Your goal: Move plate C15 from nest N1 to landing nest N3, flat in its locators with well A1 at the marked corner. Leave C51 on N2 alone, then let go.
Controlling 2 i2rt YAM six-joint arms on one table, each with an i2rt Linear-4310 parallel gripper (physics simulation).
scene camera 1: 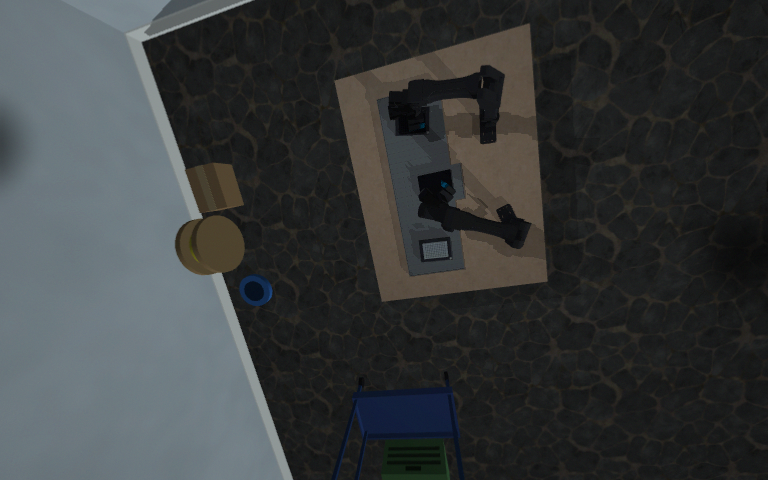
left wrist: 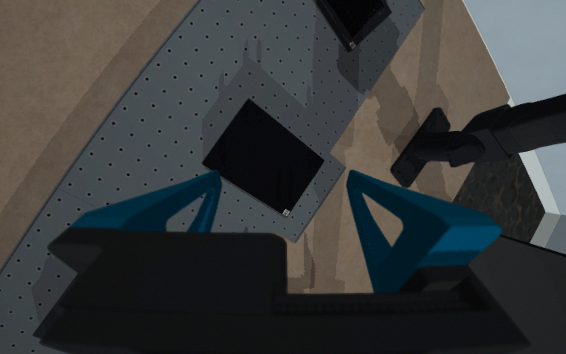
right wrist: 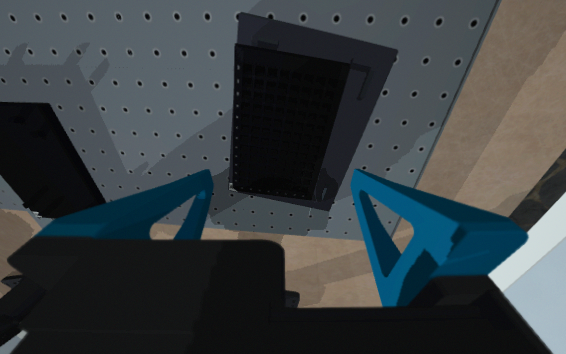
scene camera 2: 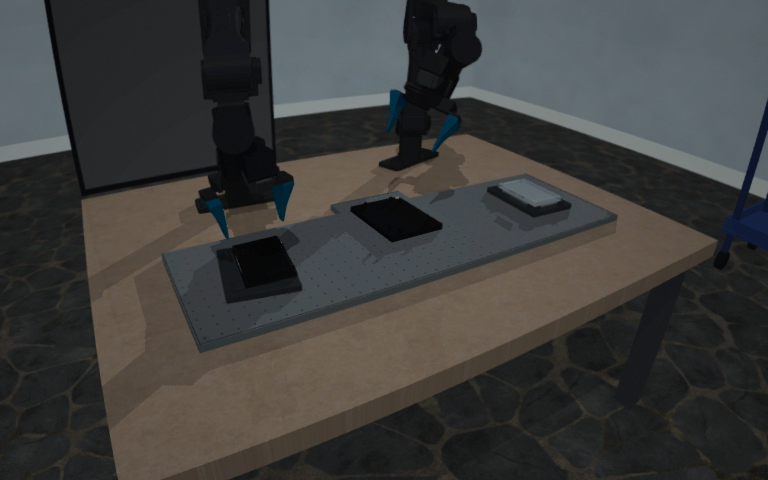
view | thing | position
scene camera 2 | my left gripper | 409,141
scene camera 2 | my right gripper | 254,228
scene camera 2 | black gridded tray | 262,261
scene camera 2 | pale gridded tray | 523,190
